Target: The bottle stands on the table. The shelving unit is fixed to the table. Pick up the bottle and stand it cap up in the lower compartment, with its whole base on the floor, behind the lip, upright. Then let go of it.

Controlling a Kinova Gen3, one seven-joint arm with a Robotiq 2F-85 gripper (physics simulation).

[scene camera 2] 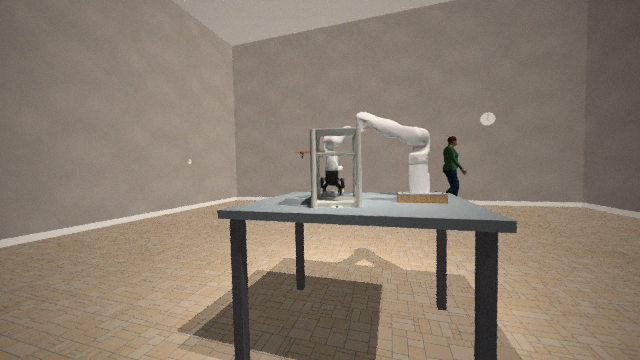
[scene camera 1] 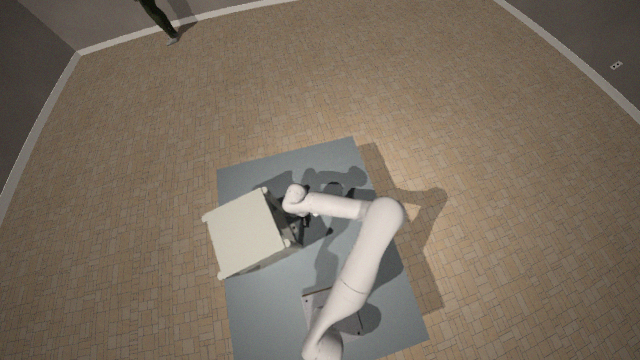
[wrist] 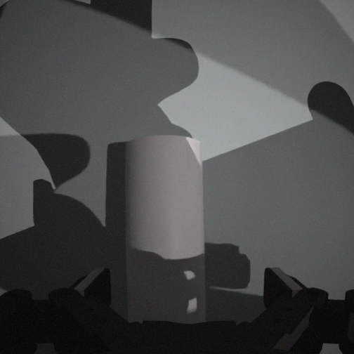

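Where they show: gripper, fingertip midpoint: (scene camera 2: 332,195); arm's base at its link origin: (scene camera 2: 418,192).
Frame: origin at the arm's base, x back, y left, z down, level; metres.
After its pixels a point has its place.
The bottle (wrist: 165,200), a pale pinkish cylinder, appears to lie on its side on the table in the wrist view; its near end is hidden by the gripper body and no cap shows. My gripper (scene camera 2: 333,192) @[z 0.024, x -0.464, y -0.067 m] (wrist: 186,286) is open, pointing down, low over the table, with one finger out to each side of the bottle and nothing gripped. The arm mostly hides the bottle in scene camera 1. The pale shelving unit (scene camera 1: 245,232) @[z -0.312, x -0.388, y 0.129 m] (scene camera 2: 357,170) @[z -0.121, x -0.284, y 0.243 m] stands close beside the gripper. Its lower compartment shows between the posts in scene camera 2; the lip is not clear.
The blue-grey table (scene camera 1: 270,305) @[z 0.043, x -0.103, y 0.213 m] (scene camera 2: 280,215) @[z 0.055, x -0.582, y 0.399 m] carries the unit and the arm's base block (scene camera 2: 422,198) @[z 0.020, x 0.007, y 0.063 m]. The unit's corner posts and top board stand close to the wrist. Arm shadows fall across the table. A person (scene camera 1: 157,17) (scene camera 2: 451,157) is away from the table.
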